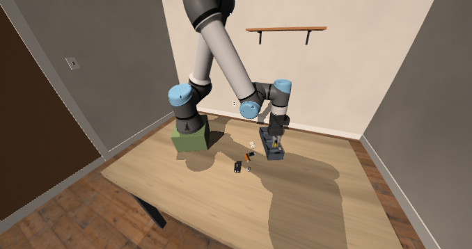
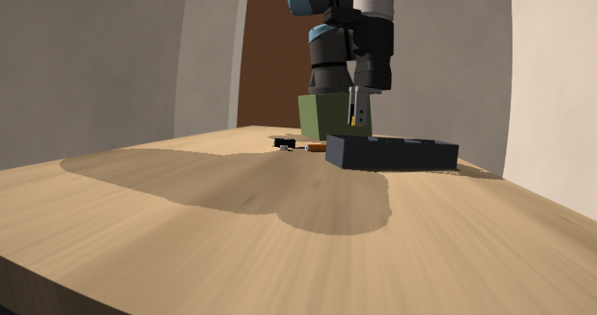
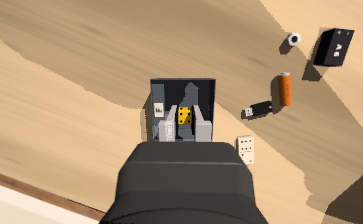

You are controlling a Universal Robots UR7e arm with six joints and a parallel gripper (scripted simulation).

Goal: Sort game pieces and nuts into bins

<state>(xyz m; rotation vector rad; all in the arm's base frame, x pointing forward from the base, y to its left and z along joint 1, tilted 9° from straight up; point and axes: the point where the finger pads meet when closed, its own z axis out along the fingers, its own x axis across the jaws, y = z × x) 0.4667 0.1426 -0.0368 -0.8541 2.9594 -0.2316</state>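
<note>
Now: the white domino 130 mm behind my hand, 80 mm below it and 10 mm to the left of it. Round my hand: yellow die 10 mm below; then black USB stick 100 mm behind, 80 mm below, 50 mm to the right; then dark bin row 70 mm to the left, 60 mm below, 40 mm behind.
</note>
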